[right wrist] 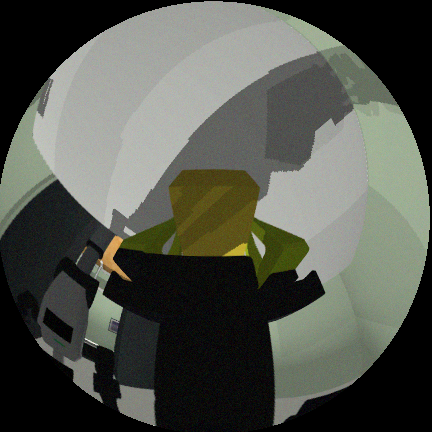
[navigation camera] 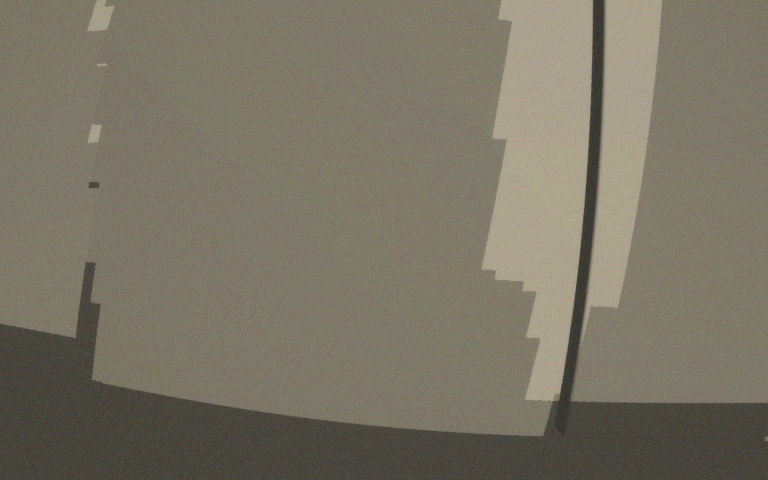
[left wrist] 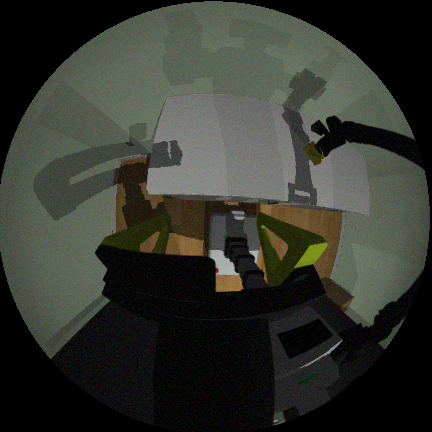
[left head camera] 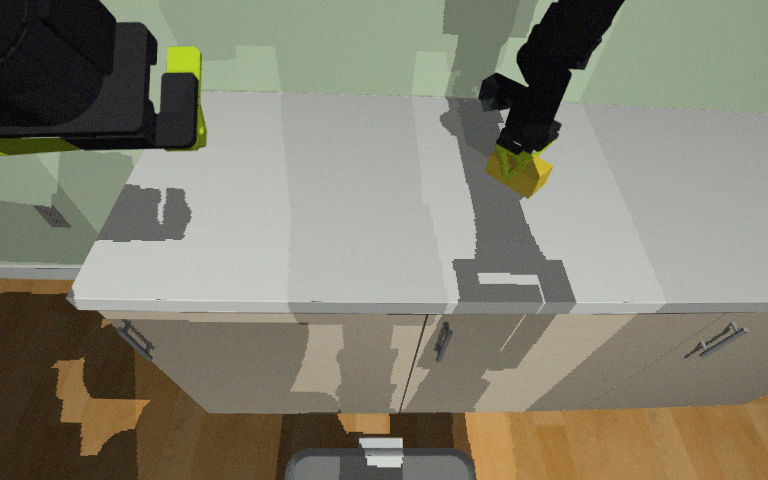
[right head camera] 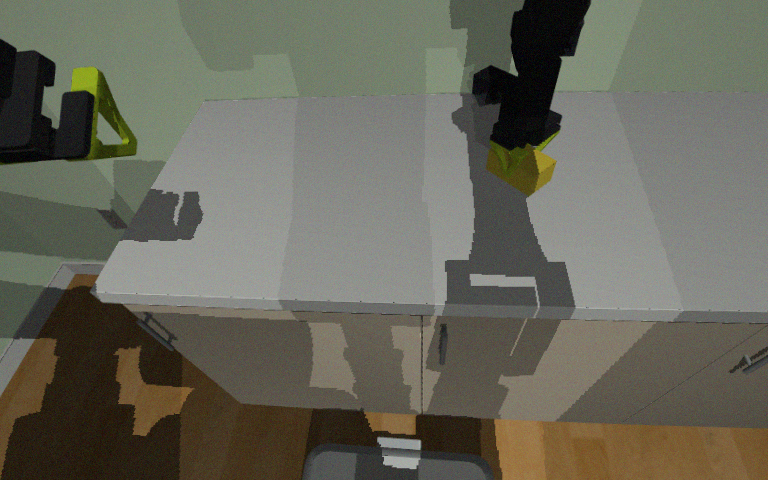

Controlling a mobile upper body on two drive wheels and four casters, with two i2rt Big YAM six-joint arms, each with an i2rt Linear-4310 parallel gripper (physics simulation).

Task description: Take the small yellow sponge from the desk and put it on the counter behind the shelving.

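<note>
The small yellow sponge is tilted, a corner pointing down, over the white counter, right of the middle in both head views. My right gripper is shut on the sponge, one finger on each side. Whether the sponge touches the counter is hard to tell. My left gripper is open and empty, high at the left in the head views. The desk and shelving cannot be made out.
A pale green wall rises behind the counter. Cabinet doors with handles are below its front edge. The cabinet front fills much of the navigation view. My grey base stands in front.
</note>
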